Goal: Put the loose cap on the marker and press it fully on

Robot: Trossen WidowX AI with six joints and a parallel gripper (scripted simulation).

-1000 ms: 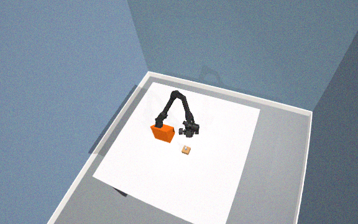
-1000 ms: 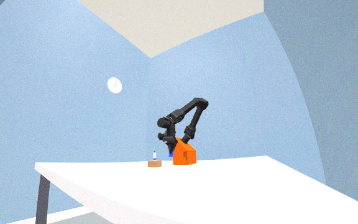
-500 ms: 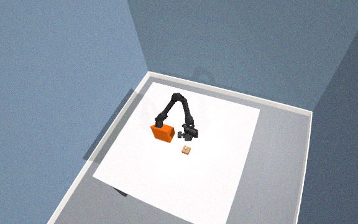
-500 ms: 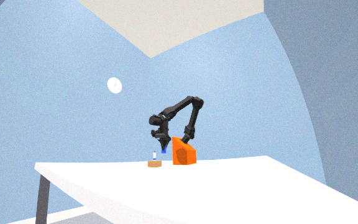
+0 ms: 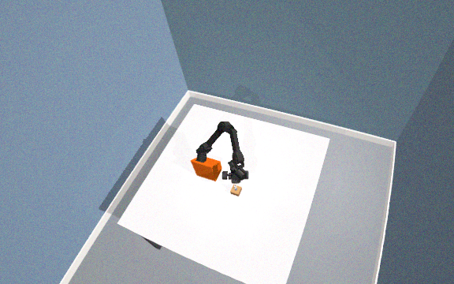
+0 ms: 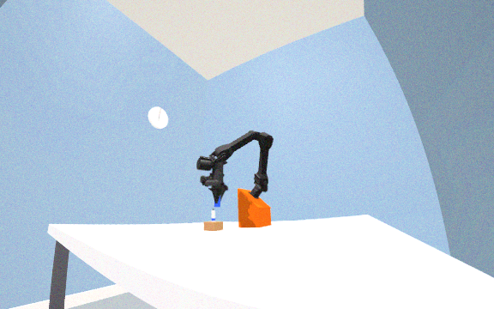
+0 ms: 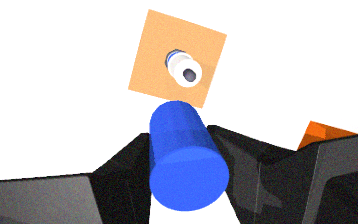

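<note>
Now: gripper tip 3 cm to the left of the tan holder block and 11 cm above it. Also, from my gripper tip: blue cap: 1 cm above.
</note>
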